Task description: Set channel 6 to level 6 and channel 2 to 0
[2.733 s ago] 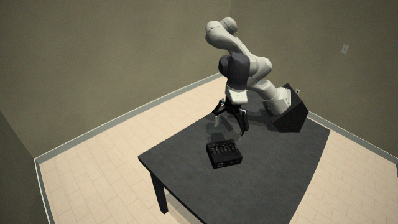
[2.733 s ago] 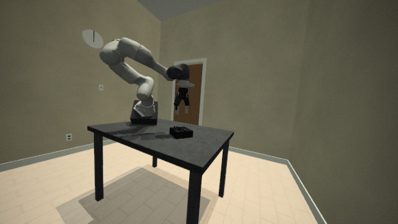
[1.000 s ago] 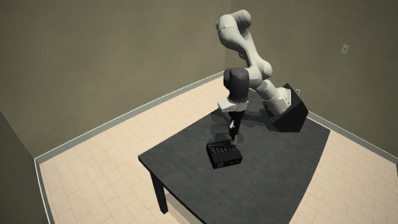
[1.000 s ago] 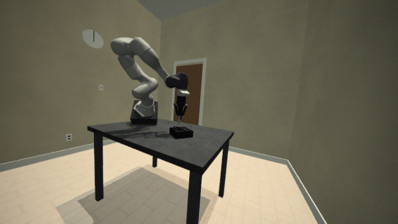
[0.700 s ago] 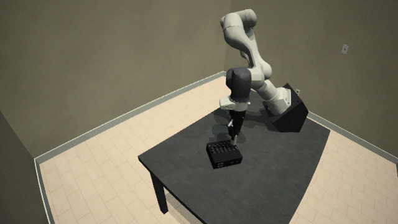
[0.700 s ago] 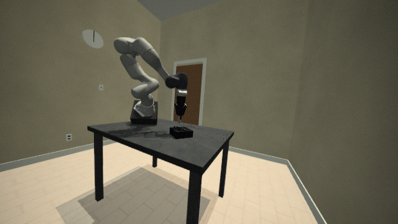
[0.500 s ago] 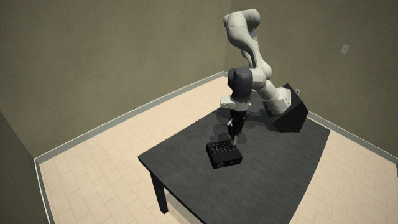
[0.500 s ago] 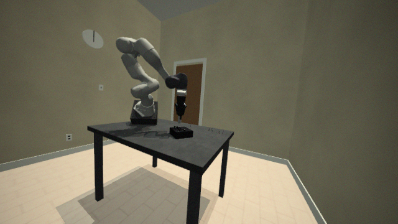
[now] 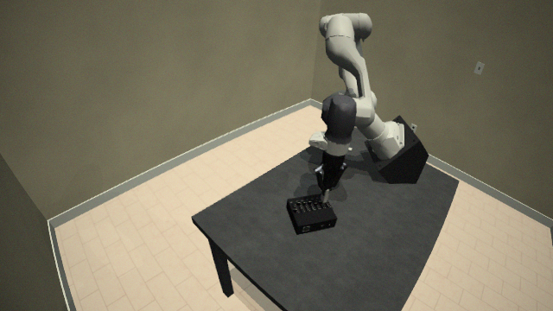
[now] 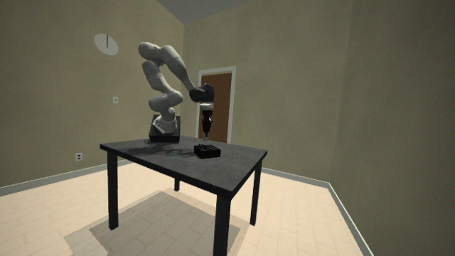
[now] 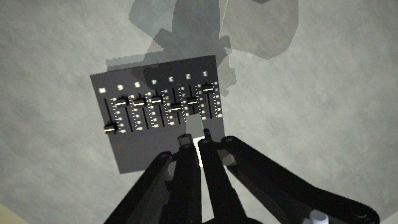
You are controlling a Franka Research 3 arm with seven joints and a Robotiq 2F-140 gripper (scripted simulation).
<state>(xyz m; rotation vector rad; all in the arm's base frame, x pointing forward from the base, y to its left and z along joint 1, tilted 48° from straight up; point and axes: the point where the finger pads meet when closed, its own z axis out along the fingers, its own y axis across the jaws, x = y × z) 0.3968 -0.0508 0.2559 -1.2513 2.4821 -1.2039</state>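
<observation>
My hand is 2 cm past the channel 2 cap, 1 cm to the left of it and 6 cm above it. Round my hand: channel 1 cap (4 cm behind, 6 cm below); channel 6 cap (3 cm ahead, 9 cm to the right, 6 cm below).
</observation>
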